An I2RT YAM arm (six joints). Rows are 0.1 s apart.
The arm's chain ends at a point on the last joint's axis. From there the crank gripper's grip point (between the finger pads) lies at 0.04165 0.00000 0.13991 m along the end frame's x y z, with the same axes.
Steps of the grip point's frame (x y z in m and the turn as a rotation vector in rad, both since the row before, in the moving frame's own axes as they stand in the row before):
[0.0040 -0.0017 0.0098 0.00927 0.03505 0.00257]
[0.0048 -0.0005 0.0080 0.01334 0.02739 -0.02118]
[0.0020 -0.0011 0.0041 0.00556 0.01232 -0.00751]
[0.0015 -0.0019 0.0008 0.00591 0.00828 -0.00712]
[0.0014 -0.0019 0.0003 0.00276 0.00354 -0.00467]
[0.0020 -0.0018 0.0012 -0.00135 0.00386 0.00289]
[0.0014 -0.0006 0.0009 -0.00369 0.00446 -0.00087]
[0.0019 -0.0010 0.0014 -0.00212 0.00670 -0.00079]
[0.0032 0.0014 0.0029 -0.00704 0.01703 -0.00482]
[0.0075 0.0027 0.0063 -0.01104 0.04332 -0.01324]
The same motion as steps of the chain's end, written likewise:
[-0.0009 -0.0005 0.0114 0.00927 0.03505 0.00257]
[0.0010 0.0023 0.0092 0.01334 0.02739 -0.02118]
[0.0003 0.0000 0.0046 0.00556 0.01232 -0.00751]
[0.0003 -0.0008 0.0012 0.00591 0.00828 -0.00712]
[0.0009 -0.0013 0.0004 0.00276 0.00354 -0.00467]
[0.0015 -0.0021 0.0014 -0.00135 0.00386 0.00289]
[0.0008 -0.0011 0.0011 -0.00369 0.00446 -0.00087]
[0.0010 -0.0013 0.0017 -0.00212 0.00670 -0.00079]
[0.0008 0.0006 0.0036 -0.00704 0.01703 -0.00482]
[0.0015 0.0018 0.0082 -0.01104 0.04332 -0.01324]

